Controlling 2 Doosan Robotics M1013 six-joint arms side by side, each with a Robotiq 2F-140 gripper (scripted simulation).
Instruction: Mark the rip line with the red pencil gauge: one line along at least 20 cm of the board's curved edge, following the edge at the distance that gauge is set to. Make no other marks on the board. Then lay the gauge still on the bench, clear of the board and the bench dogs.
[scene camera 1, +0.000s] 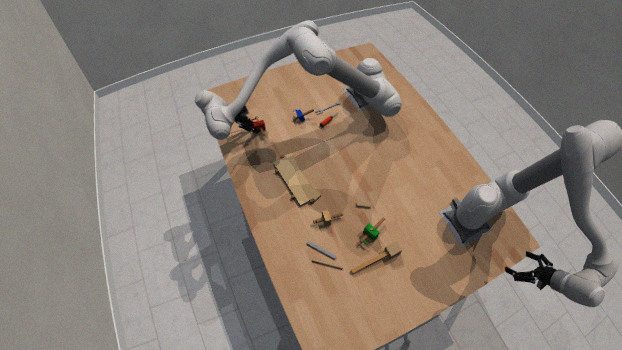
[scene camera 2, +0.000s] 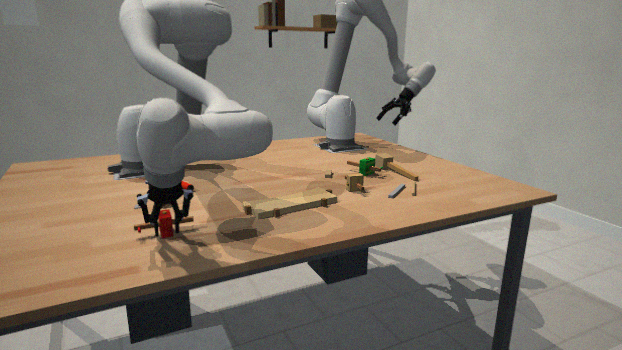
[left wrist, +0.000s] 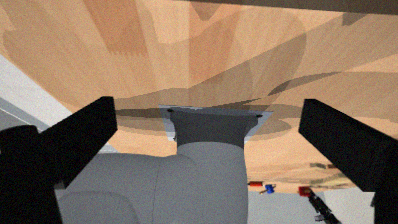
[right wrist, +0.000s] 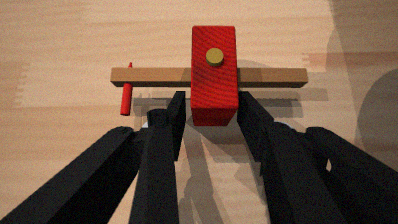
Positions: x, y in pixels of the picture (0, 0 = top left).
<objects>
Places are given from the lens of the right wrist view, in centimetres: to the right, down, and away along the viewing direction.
my right gripper (right wrist: 211, 106): 1, 0, 17
red pencil gauge (right wrist: 213, 78): 1, -2, 13
</objects>
